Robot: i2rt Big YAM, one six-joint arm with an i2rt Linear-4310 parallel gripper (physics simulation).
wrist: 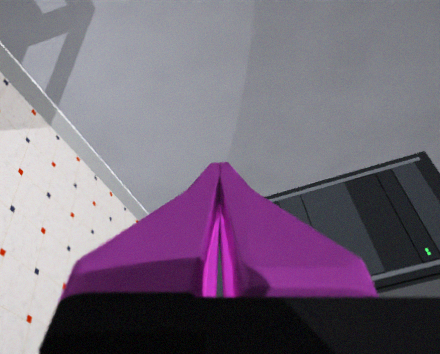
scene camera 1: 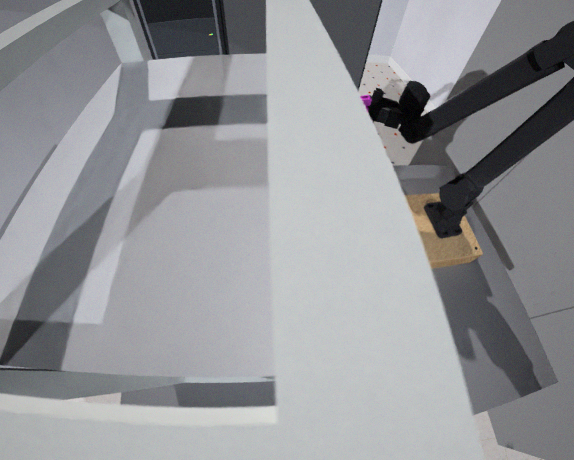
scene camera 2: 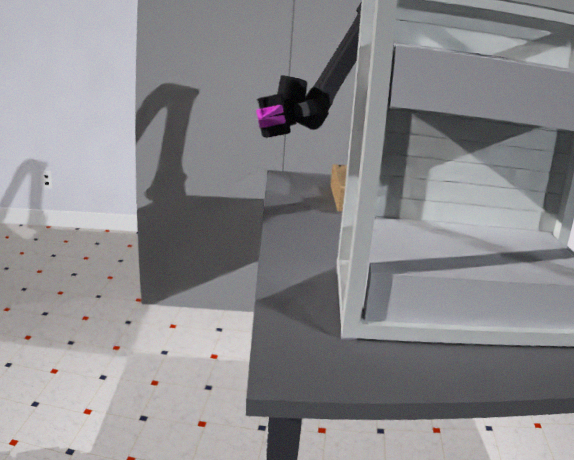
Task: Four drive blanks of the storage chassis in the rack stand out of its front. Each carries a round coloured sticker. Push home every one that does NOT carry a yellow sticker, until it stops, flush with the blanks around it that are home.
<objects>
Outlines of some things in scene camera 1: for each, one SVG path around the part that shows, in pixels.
A grey rack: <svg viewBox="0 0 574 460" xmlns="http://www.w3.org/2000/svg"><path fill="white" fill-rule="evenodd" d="M0 34L0 91L48 51L99 14L102 16L122 62L98 90L63 137L29 189L0 239L0 365L25 367L0 368L0 460L484 460L451 331L410 208L371 117L341 57L309 0L266 0L266 54L207 55L150 60L130 0L61 0ZM276 406L240 408L153 407L67 400L179 383L275 381Z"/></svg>
</objects>
